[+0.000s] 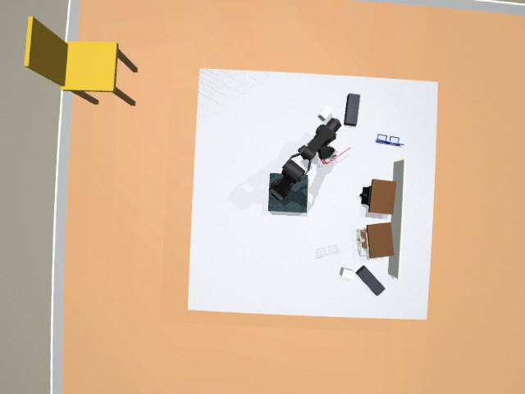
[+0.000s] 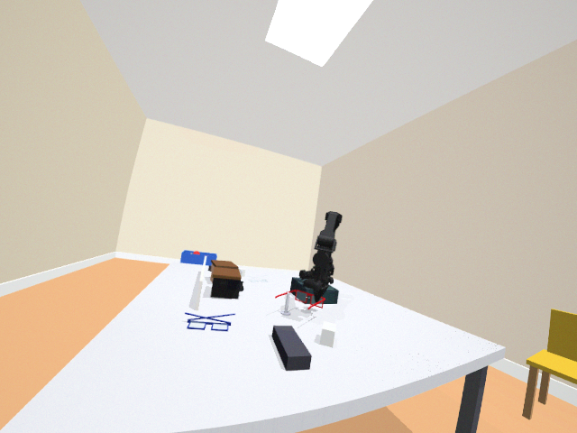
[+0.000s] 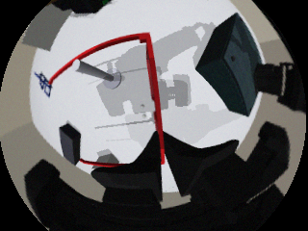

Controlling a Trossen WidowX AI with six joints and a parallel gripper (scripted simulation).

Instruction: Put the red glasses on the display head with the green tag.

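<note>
The dark-faced display head is 360 mm ahead of my gripper tip and 170 mm to the right of it. Round my gripper tip: grey panel 510 mm ahead, 250 mm to the right; then upright pin 120 mm ahead, 30 mm below, 10 mm to the right; then skin-toned display head 400 mm ahead, 380 mm to the right.
</note>
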